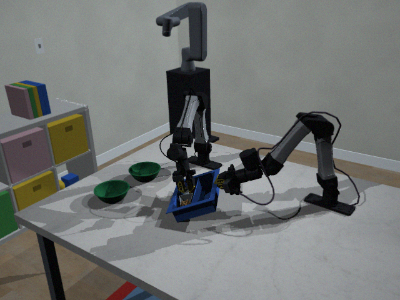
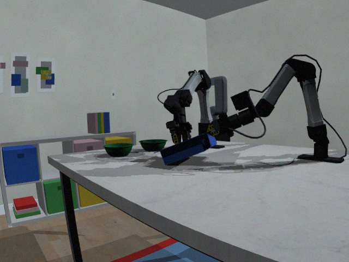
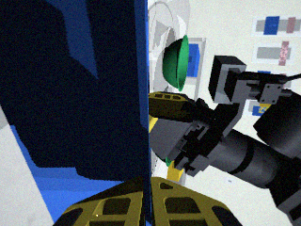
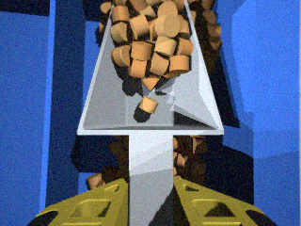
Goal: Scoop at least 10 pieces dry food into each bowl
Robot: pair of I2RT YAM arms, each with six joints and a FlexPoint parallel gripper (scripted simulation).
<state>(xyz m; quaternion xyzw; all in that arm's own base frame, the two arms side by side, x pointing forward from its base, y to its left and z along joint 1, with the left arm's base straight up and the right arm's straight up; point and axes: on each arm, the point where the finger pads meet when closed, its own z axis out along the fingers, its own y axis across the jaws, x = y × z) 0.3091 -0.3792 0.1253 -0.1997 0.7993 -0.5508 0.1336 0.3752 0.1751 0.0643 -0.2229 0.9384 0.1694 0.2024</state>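
The blue box is 50 mm to the left of my right hand and 10 mm above it. Round my right hand: grey scoop (30 mm to the left, 30 mm ahead, 10 mm below).
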